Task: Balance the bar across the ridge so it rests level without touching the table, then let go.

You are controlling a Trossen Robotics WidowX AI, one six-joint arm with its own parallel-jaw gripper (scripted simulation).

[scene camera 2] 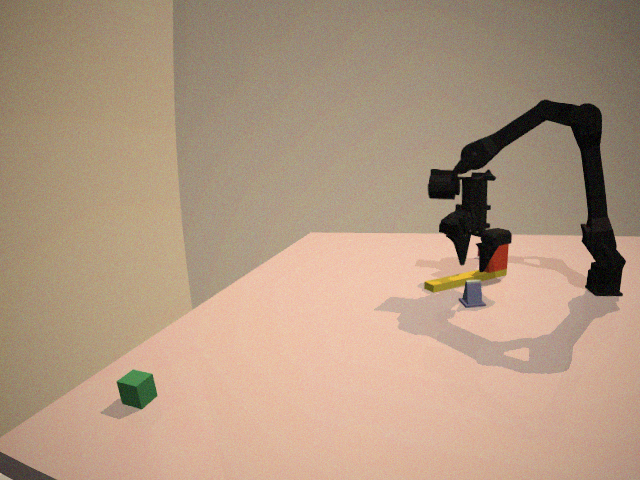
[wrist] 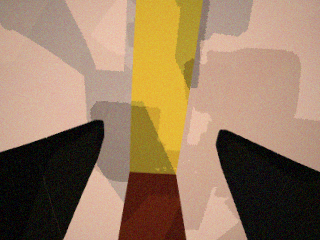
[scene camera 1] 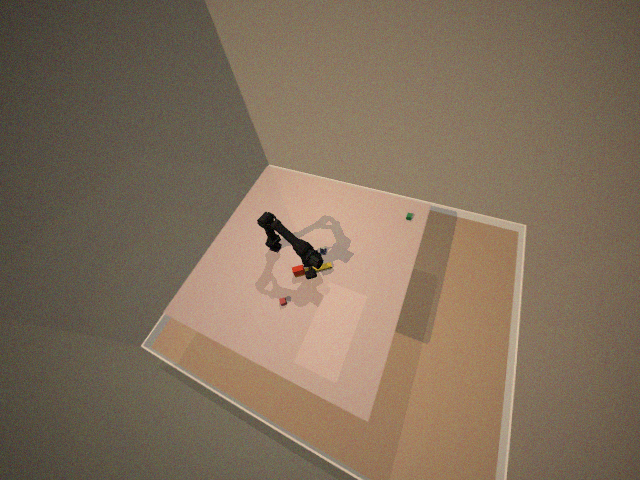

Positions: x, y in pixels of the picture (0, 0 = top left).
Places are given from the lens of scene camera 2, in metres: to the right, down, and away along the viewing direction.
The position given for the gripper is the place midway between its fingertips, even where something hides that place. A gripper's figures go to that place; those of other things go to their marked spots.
gripper point(scene camera 2: 471, 268): 0.35, 0.07, 0.86
green cube point(scene camera 2: 137, 388): -0.22, 0.18, 0.41
